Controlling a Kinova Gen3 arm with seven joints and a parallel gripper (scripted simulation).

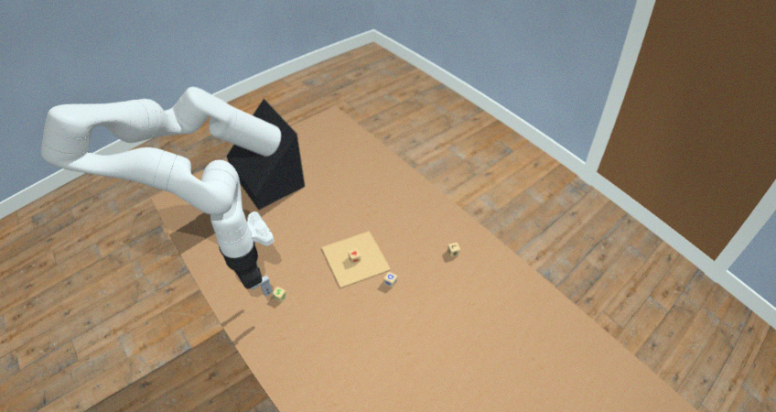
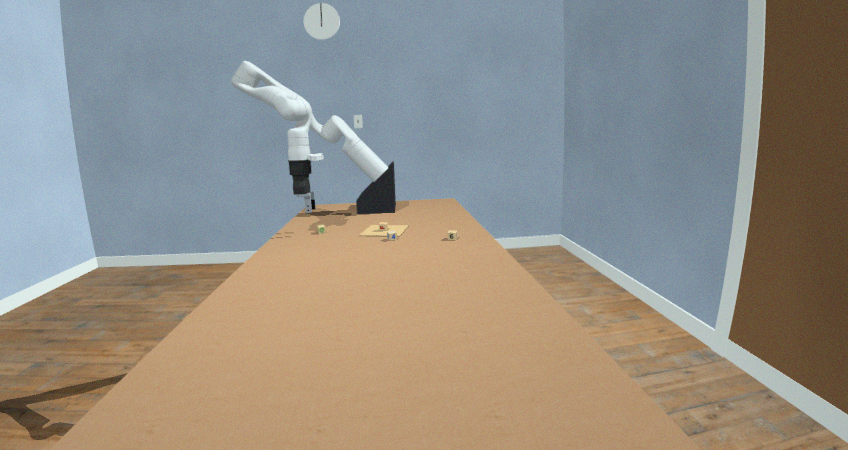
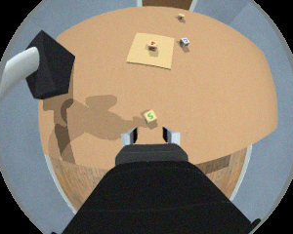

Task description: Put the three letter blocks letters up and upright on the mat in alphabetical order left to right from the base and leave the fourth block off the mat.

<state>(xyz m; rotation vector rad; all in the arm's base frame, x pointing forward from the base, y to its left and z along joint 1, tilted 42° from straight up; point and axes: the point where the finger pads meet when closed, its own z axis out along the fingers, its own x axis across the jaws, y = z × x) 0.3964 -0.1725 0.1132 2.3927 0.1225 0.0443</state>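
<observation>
My hand is 26 cm to the right of the tan mat and 10 cm above it.
</observation>
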